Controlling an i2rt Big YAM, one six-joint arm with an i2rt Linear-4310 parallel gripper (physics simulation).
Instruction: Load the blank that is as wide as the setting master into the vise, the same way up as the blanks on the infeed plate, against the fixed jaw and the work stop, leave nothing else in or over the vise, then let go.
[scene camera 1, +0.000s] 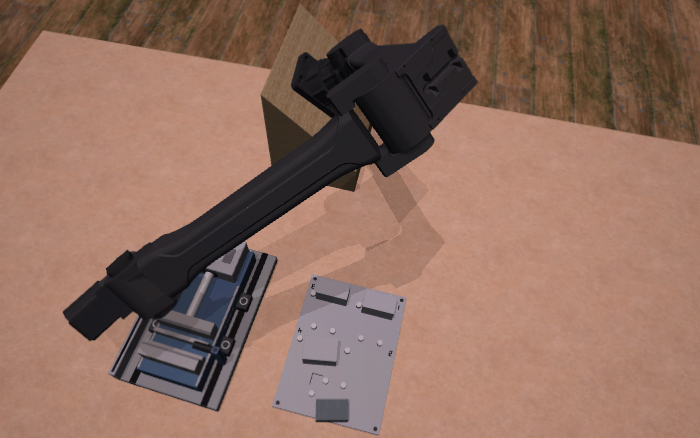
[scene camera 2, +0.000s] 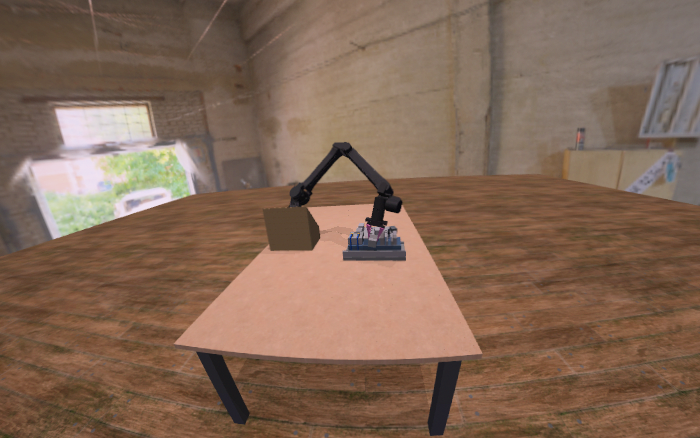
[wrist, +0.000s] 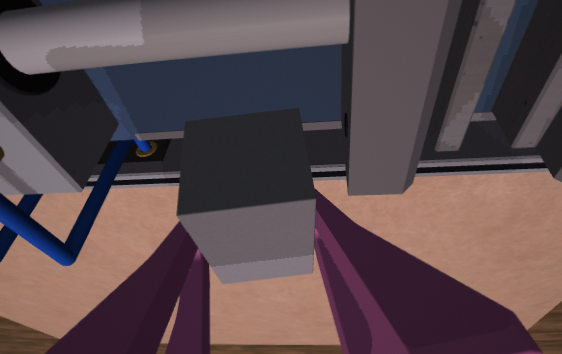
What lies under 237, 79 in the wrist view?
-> A blue vise bed.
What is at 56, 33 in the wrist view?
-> A pale cylinder.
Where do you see a blue vise bed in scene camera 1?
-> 220, 292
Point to my gripper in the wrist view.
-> At 254, 210
